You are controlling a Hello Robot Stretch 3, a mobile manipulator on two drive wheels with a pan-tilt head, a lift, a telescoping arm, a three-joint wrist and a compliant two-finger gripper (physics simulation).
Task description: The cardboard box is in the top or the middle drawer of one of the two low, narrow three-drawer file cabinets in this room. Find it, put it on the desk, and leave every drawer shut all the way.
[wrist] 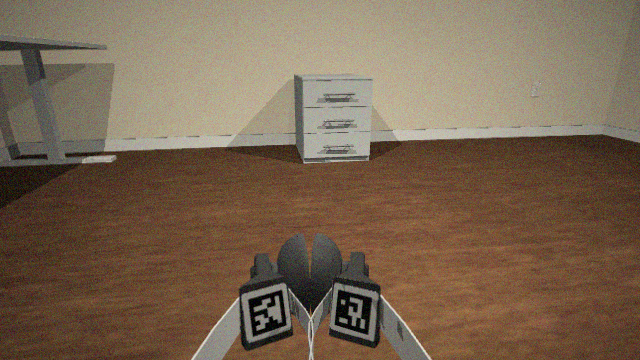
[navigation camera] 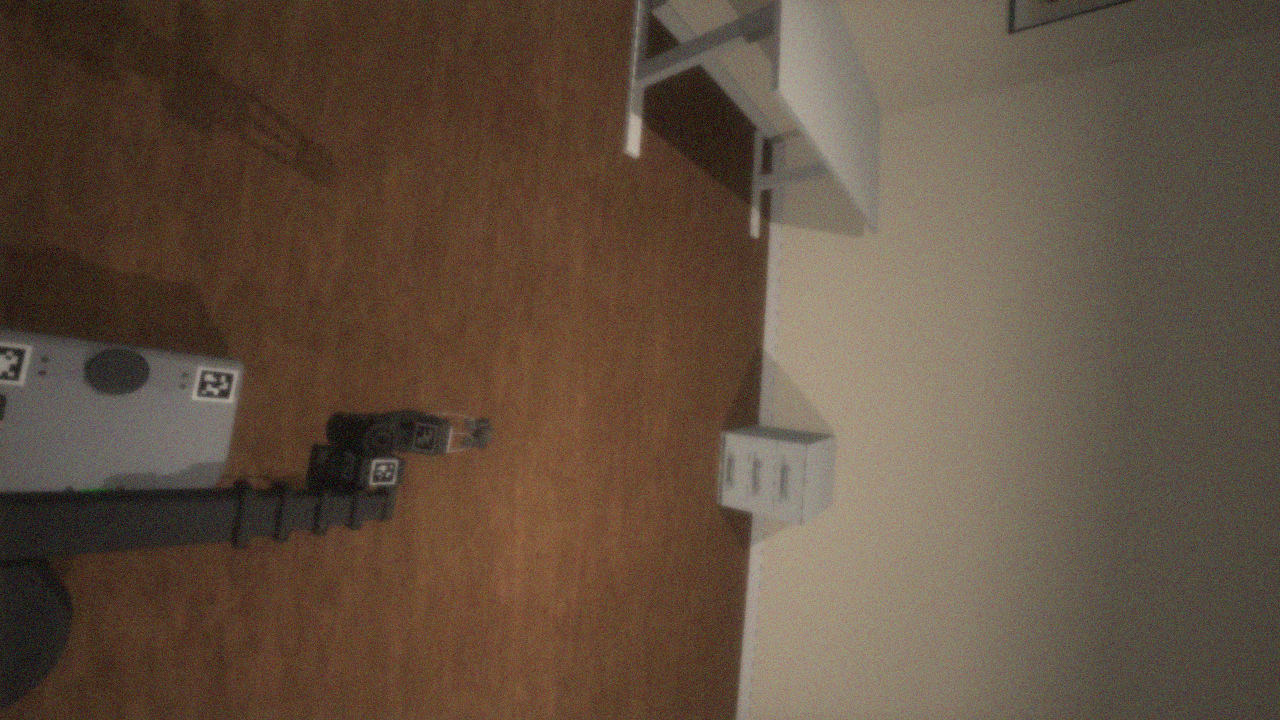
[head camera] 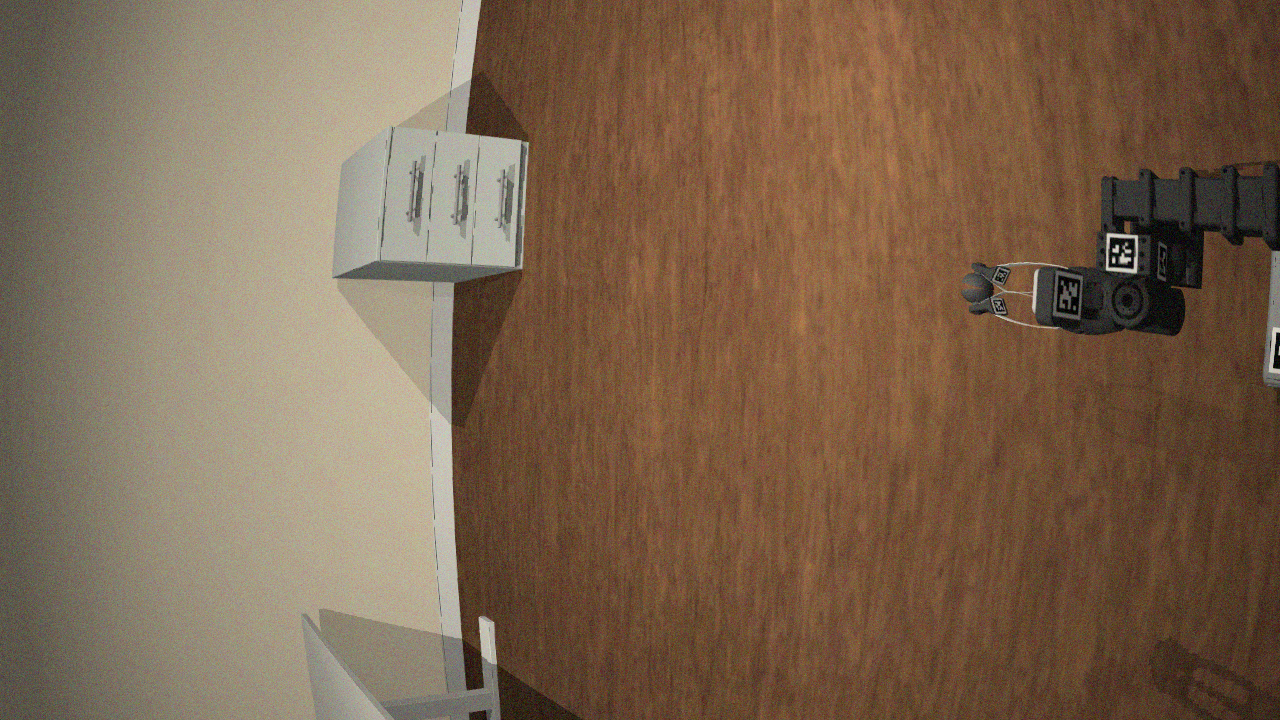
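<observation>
A low white three-drawer file cabinet [head camera: 452, 198] [navigation camera: 774, 474] [wrist: 336, 119] stands against the wall, its three handled drawers shut. The desk [head camera: 344, 671] [navigation camera: 819, 98] [wrist: 55, 44] stands along the same wall, to the left of the cabinet in the wrist view, where part of it shows. My gripper [head camera: 975, 288] [navigation camera: 483, 432] [wrist: 309, 260] is shut and empty, with its two fingertips close together. It is over the floor, well away from the cabinet front. The cardboard box does not show in these views, and the second cabinet does not show either.
A baseboard [head camera: 443, 358] [wrist: 450, 134] runs along the wall. A wall outlet [wrist: 535, 89] is to the right of the cabinet. The desk's foot [navigation camera: 633, 134] [wrist: 100, 159] reaches out over the wooden floor. A picture frame edge [navigation camera: 1065, 16] shows on the wall.
</observation>
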